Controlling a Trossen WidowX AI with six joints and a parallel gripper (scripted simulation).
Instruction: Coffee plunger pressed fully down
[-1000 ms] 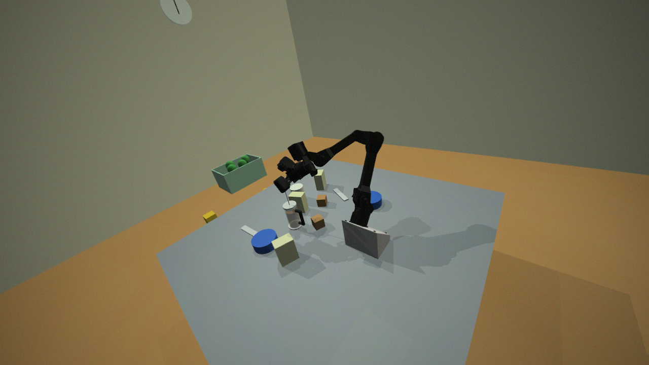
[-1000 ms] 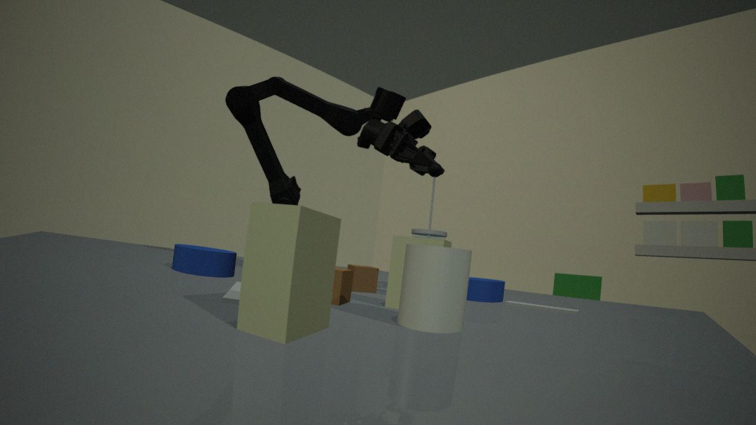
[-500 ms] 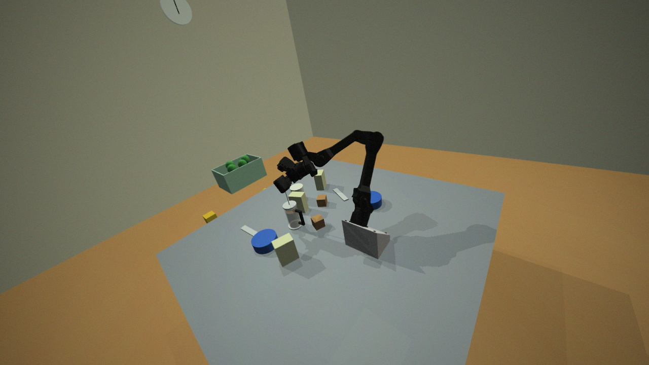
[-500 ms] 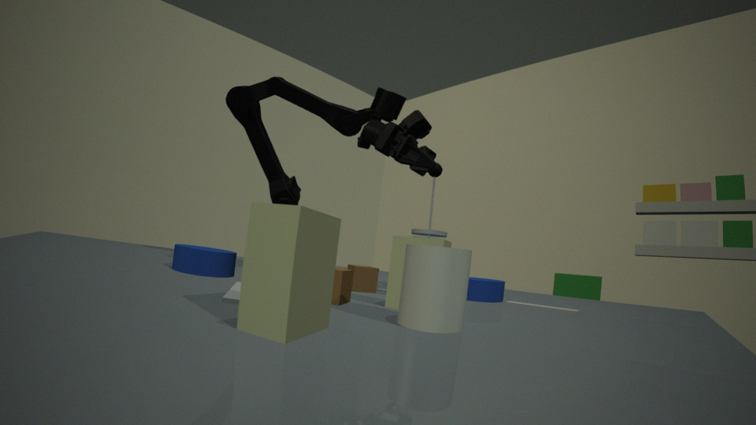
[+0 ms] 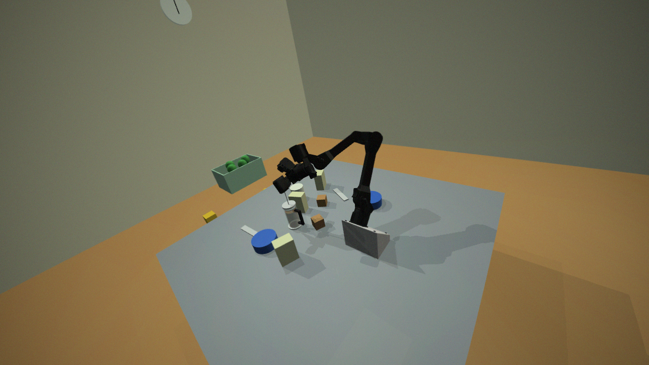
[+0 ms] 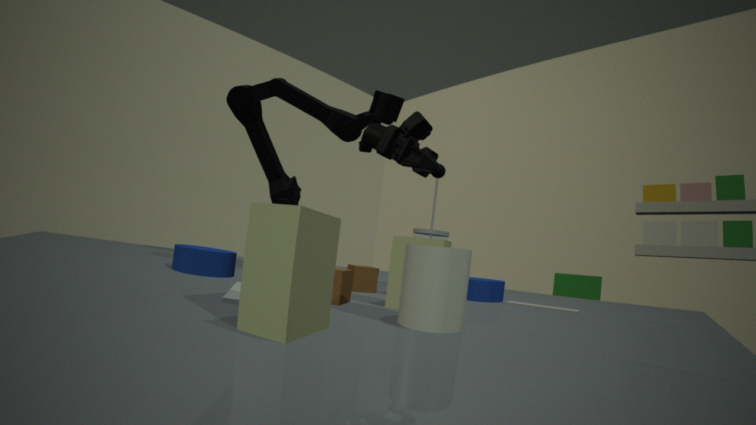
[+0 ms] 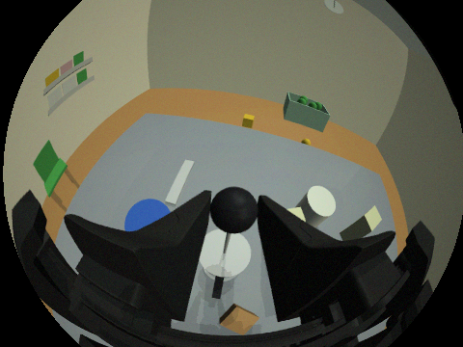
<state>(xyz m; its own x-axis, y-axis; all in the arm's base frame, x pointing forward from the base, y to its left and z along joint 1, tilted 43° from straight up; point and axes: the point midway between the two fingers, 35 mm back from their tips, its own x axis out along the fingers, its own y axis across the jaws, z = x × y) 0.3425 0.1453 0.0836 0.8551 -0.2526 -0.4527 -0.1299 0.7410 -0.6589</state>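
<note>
Right now the coffee press is 3 cm behind my gripper tip and 13 cm below it.
</note>
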